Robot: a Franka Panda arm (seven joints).
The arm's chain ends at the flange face. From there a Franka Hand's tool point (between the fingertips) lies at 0.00 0.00 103.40 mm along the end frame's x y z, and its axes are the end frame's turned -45 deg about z.
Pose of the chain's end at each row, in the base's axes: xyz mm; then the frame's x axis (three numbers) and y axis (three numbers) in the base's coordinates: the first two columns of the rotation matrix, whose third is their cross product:
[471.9 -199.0 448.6 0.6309 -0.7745 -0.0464 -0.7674 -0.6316 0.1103]
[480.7 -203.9 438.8 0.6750 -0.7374 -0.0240 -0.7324 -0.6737 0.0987]
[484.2 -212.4 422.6 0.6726 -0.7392 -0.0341 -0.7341 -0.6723 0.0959]
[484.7 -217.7 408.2 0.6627 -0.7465 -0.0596 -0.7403 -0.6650 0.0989]
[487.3 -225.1 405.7 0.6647 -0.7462 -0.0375 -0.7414 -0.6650 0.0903]
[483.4 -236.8 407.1 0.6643 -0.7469 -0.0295 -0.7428 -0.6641 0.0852]
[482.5 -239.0 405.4 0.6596 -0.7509 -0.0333 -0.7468 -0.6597 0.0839]
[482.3 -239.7 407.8 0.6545 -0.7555 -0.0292 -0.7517 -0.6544 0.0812]
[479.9 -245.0 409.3 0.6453 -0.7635 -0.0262 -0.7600 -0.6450 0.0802]
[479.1 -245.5 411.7 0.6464 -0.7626 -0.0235 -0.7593 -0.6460 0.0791]
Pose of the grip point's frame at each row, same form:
[460.0 -202.5 345.9 0.9887 -0.1010 -0.1108 -0.0965 -0.9943 0.0452]
[471.5 -209.0 335.9 0.9952 -0.0450 -0.0868 -0.0406 -0.9978 0.0528]
[474.5 -216.5 319.7 0.9947 -0.0473 -0.0919 -0.0435 -0.9981 0.0437]
[473.0 -219.9 305.5 0.9921 -0.0576 -0.1121 -0.0549 -0.9981 0.0278]
[477.8 -228.4 302.8 0.9943 -0.0574 -0.0904 -0.0542 -0.9979 0.0373]
[474.8 -240.4 304.1 0.9950 -0.0585 -0.0811 -0.0555 -0.9977 0.0394]
[473.7 -242.2 302.4 0.9945 -0.0645 -0.0829 -0.0617 -0.9974 0.0358]
[474.0 -242.9 304.8 0.9943 -0.0715 -0.0781 -0.0687 -0.9969 0.0368]
[471.8 -248.3 306.3 0.9937 -0.0838 -0.0752 -0.0811 -0.9960 0.0382]
[471.3 -248.9 308.6 0.9940 -0.0824 -0.0725 -0.0798 -0.9960 0.0393]

